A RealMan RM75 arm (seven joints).
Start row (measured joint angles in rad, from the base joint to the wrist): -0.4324, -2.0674, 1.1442, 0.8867, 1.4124, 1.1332, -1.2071
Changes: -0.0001, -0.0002, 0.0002, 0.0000, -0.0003, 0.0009, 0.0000; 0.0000, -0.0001, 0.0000, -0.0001, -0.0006, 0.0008, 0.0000; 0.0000, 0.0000, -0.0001, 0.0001, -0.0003, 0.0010, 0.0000; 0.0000, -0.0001, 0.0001, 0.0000, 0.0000, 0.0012, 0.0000; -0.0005, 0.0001, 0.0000, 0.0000, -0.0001, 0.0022, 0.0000; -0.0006, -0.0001, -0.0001, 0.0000, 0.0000, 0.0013, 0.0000; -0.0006, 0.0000, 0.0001, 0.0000, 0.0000, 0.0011, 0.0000; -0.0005, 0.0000, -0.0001, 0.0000, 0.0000, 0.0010, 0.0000; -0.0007, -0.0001, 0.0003, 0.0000, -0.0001, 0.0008, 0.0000; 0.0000, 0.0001, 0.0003, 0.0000, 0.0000, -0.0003, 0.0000; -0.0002, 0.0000, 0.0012, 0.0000, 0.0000, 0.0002, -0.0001; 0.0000, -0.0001, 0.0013, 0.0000, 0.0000, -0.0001, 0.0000; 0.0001, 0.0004, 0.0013, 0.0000, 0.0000, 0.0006, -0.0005; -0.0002, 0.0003, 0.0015, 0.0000, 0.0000, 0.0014, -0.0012; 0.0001, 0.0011, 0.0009, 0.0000, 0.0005, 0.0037, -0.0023; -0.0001, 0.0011, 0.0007, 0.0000, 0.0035, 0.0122, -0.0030; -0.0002, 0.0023, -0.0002, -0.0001, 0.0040, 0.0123, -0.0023; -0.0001, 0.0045, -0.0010, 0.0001, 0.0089, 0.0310, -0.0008; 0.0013, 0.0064, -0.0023, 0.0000, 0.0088, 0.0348, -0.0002; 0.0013, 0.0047, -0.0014, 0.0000, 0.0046, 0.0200, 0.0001; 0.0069, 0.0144, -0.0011, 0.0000, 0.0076, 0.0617, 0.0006; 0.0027, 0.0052, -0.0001, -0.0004, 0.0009, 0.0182, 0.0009
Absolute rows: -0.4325, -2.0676, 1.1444, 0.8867, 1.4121, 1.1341, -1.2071; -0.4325, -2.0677, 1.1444, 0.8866, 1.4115, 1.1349, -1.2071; -0.4325, -2.0677, 1.1443, 0.8867, 1.4112, 1.1359, -1.2071; -0.4325, -2.0678, 1.1444, 0.8867, 1.4112, 1.1371, -1.2071; -0.4330, -2.0677, 1.1444, 0.8867, 1.4111, 1.1393, -1.2071; -0.4336, -2.0678, 1.1443, 0.8867, 1.4111, 1.1406, -1.2071; -0.4342, -2.0678, 1.1444, 0.8867, 1.4111, 1.1417, -1.2071; -0.4347, -2.0678, 1.1443, 0.8867, 1.4111, 1.1427, -1.2071; -0.4354, -2.0679, 1.1446, 0.8867, 1.4110, 1.1435, -1.2071; -0.4354, -2.0678, 1.1449, 0.8867, 1.4110, 1.1432, -1.2071; -0.4356, -2.0678, 1.1461, 0.8867, 1.4110, 1.1434, -1.2072; -0.4356, -2.0679, 1.1474, 0.8867, 1.4110, 1.1433, -1.2072; -0.4355, -2.0675, 1.1487, 0.8867, 1.4110, 1.1439, -1.2077; -0.4357, -2.0672, 1.1502, 0.8867, 1.4110, 1.1453, -1.2089; -0.4356, -2.0661, 1.1511, 0.8867, 1.4115, 1.1490, -1.2112; -0.4357, -2.0650, 1.1518, 0.8867, 1.4150, 1.1612, -1.2142; -0.4359, -2.0627, 1.1516, 0.8866, 1.4190, 1.1735, -1.2165; -0.4360, -2.0582, 1.1506, 0.8867, 1.4279, 1.2045, -1.2173; -0.4347, -2.0518, 1.1483, 0.8867, 1.4367, 1.2393, -1.2175; -0.4334, -2.0471, 1.1469, 0.8867, 1.4413, 1.2593, -1.2174; -0.4265, -2.0327, 1.1458, 0.8867, 1.4489, 1.3210, -1.2168; -0.4238, -2.0275, 1.1457, 0.8863, 1.4498, 1.3392, -1.2159
